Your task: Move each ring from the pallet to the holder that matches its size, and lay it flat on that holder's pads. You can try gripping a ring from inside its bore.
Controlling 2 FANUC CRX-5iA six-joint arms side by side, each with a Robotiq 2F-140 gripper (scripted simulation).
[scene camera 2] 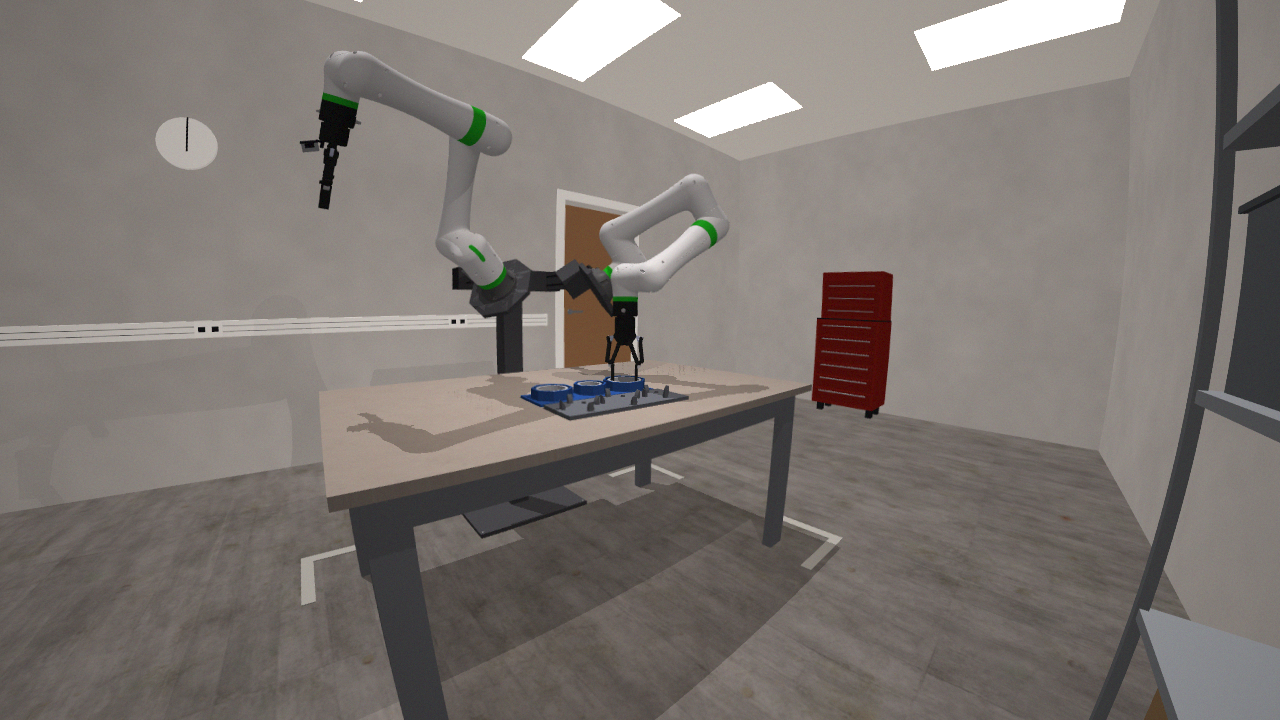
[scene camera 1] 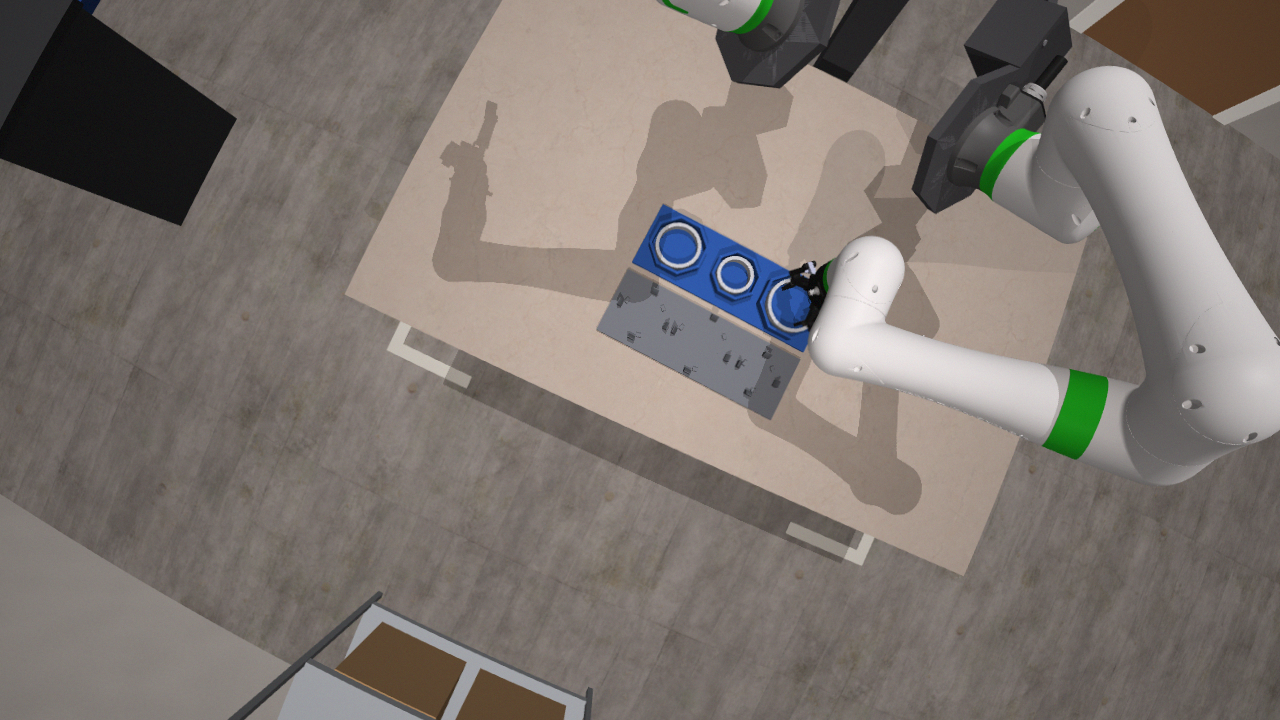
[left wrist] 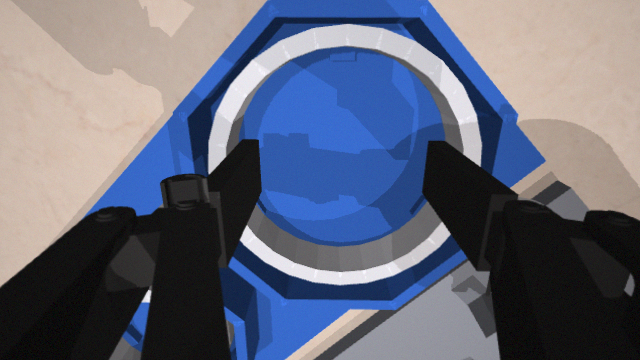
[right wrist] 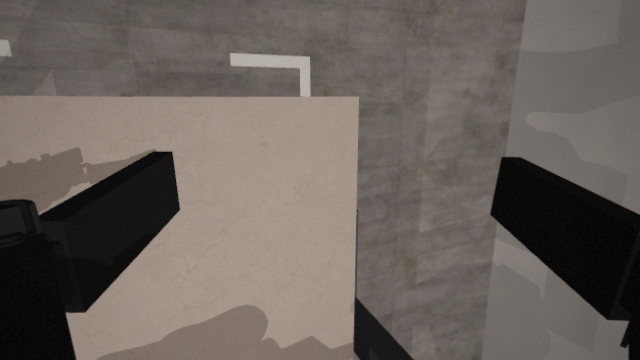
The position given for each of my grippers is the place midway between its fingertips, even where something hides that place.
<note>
I see my left gripper (scene camera 2: 624, 381), my right gripper (scene camera 2: 323, 203), a blue pallet (scene camera 1: 702, 282) and a grey holder plate (left wrist: 439, 315).
The blue pallet also shows in scene camera 2 (scene camera 2: 539, 398) and in the left wrist view (left wrist: 343, 132). My left gripper also shows in scene camera 1 (scene camera 1: 793, 305) and in the left wrist view (left wrist: 342, 166). My right gripper also shows in the right wrist view (right wrist: 336, 184). The right wrist view does not show the blue pallet: it is out of frame.
</note>
